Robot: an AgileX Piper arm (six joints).
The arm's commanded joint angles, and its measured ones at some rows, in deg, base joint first. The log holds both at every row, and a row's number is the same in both.
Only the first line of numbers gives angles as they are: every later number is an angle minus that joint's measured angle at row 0.
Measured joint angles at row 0: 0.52 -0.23 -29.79 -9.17 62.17 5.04
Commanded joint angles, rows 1 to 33: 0.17 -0.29 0.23 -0.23 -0.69 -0.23; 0.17 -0.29 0.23 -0.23 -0.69 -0.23; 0.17 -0.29 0.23 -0.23 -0.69 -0.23; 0.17 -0.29 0.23 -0.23 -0.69 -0.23; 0.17 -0.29 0.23 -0.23 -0.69 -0.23; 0.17 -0.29 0.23 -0.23 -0.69 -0.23; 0.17 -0.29 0.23 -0.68 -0.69 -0.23; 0.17 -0.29 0.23 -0.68 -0.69 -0.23; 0.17 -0.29 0.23 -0.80 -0.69 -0.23; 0.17 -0.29 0.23 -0.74 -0.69 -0.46; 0.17 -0.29 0.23 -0.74 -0.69 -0.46; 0.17 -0.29 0.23 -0.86 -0.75 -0.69; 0.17 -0.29 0.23 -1.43 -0.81 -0.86; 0.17 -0.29 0.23 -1.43 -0.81 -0.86; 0.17 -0.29 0.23 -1.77 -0.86 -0.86; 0.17 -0.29 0.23 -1.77 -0.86 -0.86; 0.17 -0.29 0.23 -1.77 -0.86 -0.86; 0.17 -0.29 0.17 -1.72 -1.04 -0.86; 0.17 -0.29 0.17 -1.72 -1.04 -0.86; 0.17 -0.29 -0.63 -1.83 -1.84 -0.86; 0.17 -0.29 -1.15 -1.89 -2.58 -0.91; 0.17 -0.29 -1.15 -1.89 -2.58 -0.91; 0.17 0.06 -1.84 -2.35 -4.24 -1.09; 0.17 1.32 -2.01 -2.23 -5.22 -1.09; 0.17 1.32 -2.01 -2.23 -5.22 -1.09; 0.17 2.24 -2.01 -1.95 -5.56 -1.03; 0.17 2.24 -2.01 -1.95 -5.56 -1.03; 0.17 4.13 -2.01 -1.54 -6.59 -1.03; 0.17 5.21 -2.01 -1.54 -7.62 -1.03; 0.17 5.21 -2.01 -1.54 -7.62 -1.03; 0.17 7.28 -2.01 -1.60 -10.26 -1.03; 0.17 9.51 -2.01 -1.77 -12.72 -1.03; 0.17 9.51 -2.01 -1.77 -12.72 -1.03
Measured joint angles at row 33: 0.00 7.16 -1.72 -1.77 -8.43 -0.63
